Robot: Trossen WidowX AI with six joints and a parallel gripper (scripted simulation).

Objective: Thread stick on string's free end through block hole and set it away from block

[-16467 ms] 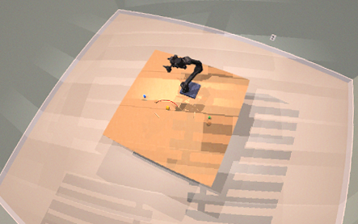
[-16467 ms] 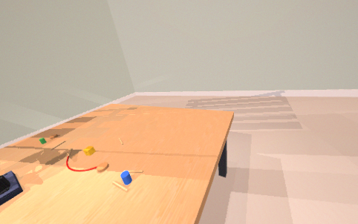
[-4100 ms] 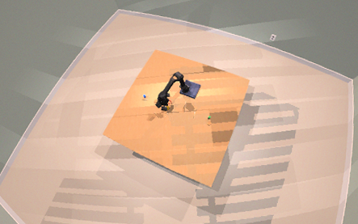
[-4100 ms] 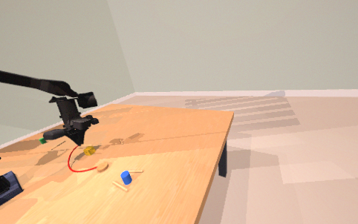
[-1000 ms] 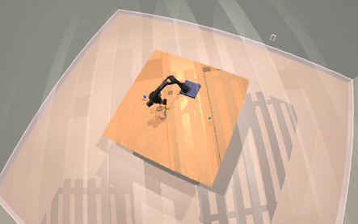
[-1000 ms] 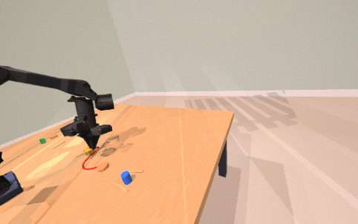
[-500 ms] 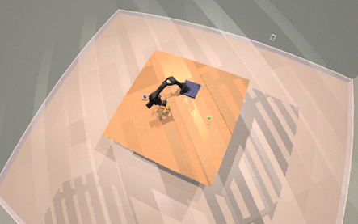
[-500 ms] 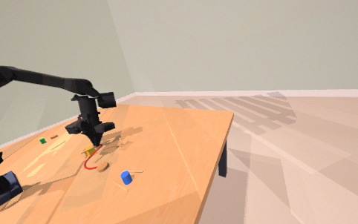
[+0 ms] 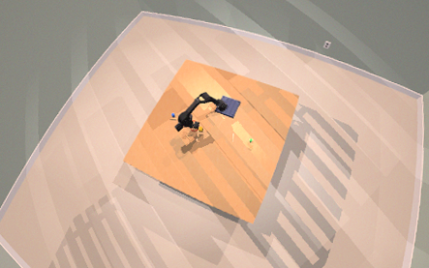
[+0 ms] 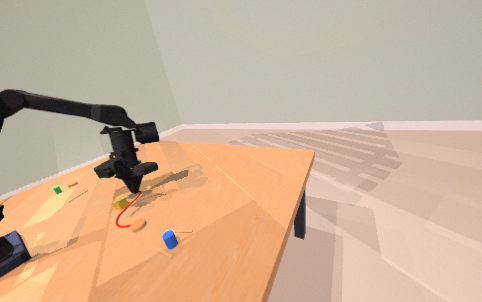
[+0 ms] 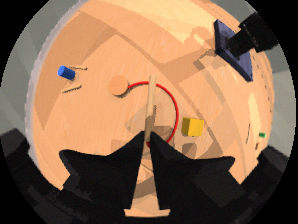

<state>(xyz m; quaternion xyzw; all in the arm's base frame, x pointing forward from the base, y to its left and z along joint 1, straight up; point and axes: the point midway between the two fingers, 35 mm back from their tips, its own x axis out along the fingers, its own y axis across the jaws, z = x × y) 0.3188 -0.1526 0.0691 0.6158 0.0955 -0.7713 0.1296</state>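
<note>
Now: the yellow wooden block 30 mm behind my gripper tip, 80 mm to the left of it and 40 mm below it. Round my gripper tip: blue cylinder (30 mm behind, 230 mm to the right, 40 mm below); green piece (140 mm behind, 530 mm to the left, 40 mm below); round wooden button (50 mm behind, 80 mm to the right, 50 mm below).
</note>
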